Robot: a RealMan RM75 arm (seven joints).
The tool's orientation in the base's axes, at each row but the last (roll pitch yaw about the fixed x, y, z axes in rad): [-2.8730, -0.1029, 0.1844]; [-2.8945, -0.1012, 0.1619]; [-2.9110, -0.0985, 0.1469]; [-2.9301, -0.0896, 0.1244]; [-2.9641, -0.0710, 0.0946]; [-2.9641, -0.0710, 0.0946]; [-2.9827, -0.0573, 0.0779]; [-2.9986, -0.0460, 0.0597]
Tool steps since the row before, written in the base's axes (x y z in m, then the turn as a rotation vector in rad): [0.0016, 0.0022, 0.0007, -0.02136, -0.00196, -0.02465]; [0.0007, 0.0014, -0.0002, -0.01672, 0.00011, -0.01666]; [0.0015, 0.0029, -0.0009, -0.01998, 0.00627, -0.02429]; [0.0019, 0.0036, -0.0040, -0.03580, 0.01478, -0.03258]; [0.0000, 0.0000, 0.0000, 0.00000, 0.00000, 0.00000]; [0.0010, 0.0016, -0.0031, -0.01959, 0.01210, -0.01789]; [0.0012, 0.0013, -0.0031, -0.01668, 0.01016, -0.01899]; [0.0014, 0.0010, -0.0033, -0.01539, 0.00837, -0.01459]
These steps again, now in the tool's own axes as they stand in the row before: [0.0020, -0.0019, 0.0000, -0.02378, 0.00401, 0.02205]; [0.0009, -0.0012, 0.0006, -0.01808, 0.00093, 0.01514]; [0.0018, -0.0023, 0.0017, -0.02114, -0.00378, 0.02381]; [0.0020, -0.0024, 0.0048, -0.03647, -0.01250, 0.03279]; [0.0000, 0.0000, 0.0000, 0.00000, 0.00000, 0.00000]; [0.0009, -0.0009, 0.0034, -0.01958, -0.01076, 0.01874]; [0.0011, -0.0007, 0.0033, -0.01690, -0.00843, 0.01963]; [0.0013, -0.0004, 0.0035, -0.01552, -0.00720, 0.01507]
